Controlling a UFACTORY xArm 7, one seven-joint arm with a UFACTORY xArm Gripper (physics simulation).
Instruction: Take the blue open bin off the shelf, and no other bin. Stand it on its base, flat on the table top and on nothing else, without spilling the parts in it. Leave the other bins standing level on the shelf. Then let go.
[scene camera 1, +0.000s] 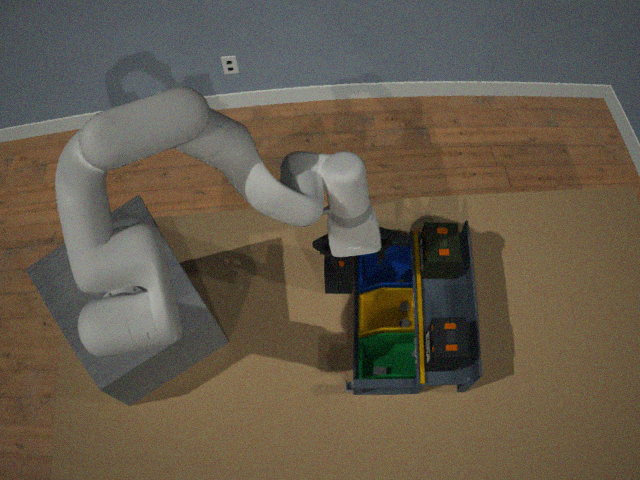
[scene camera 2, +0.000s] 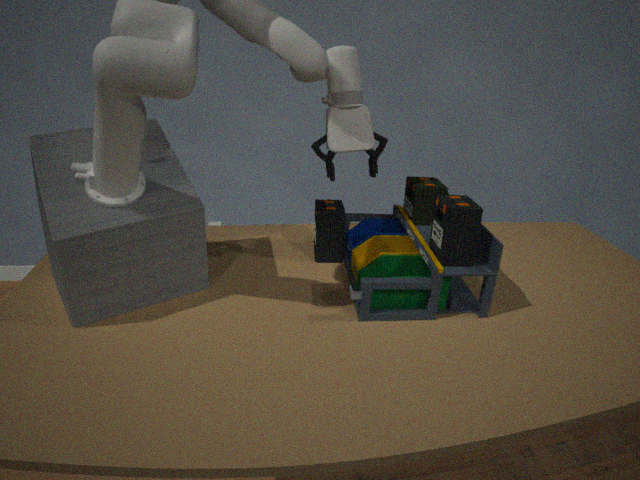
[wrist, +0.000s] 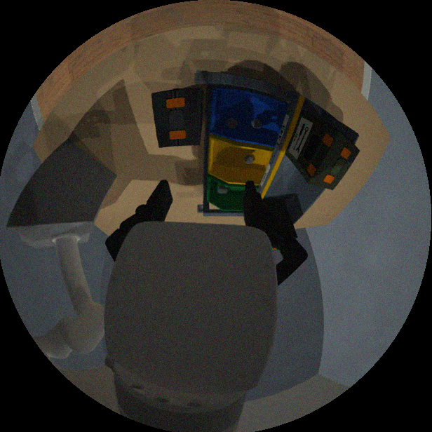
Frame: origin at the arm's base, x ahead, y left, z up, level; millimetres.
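Seen in the pictures: gripper, fingertip midpoint: (scene camera 1: 358, 262) (scene camera 2: 352, 178); arm's base, origin of the base link: (scene camera 2: 115, 185).
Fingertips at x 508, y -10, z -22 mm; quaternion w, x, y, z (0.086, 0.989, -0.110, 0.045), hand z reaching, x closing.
Note:
Offsets run from my fingertips to a thing's top centre. "spot": to the spot under its first point. Level surfaces: height alone.
The blue open bin @[132 mm down, 105 mm ahead, 29 mm left] (scene camera 1: 385, 271) (scene camera 2: 376, 226) (wrist: 245, 107) sits in the far end of the low row of the grey shelf @[spot: 128 mm down, 10 mm back, 247 mm right] (scene camera 1: 385, 385) (scene camera 2: 398, 282) (wrist: 205, 160), with small round parts in it in the wrist view. The yellow bin @[132 mm down, 73 mm ahead, 79 mm right] (scene camera 1: 382, 310) (scene camera 2: 379, 243) (wrist: 232, 162) sits beside it, and the green bin @[132 mm down, 39 mm ahead, 186 mm right] (scene camera 1: 390, 348) (scene camera 2: 395, 264) (wrist: 230, 199) is at the near end. My gripper (scene camera 2: 352, 176) (wrist: 205, 189) is open and empty, pointing down well above the bins' far end. In scene camera 1 the hand covers part of the blue bin.
A black box @[81 mm down, 23 mm back, 70 mm left] (scene camera 1: 338, 279) (scene camera 2: 329, 235) (wrist: 176, 119) stands close to the shelf's open side, next to the blue bin. Two dark boxes @[14 mm down, 200 mm ahead, 0 mm left] (scene camera 1: 444, 266) @[spot: 39 mm down, 108 mm ahead, 258 mm right] (scene camera 2: 459, 232) stand on the raised part behind the yellow rail @[spot: 102 mm down, 98 mm ahead, 155 mm right] (scene camera 1: 419, 330) (scene camera 2: 418, 240). The table top @[213 mm down] (scene camera 1: 258, 423) (scene camera 2: 258, 361) lies around the shelf.

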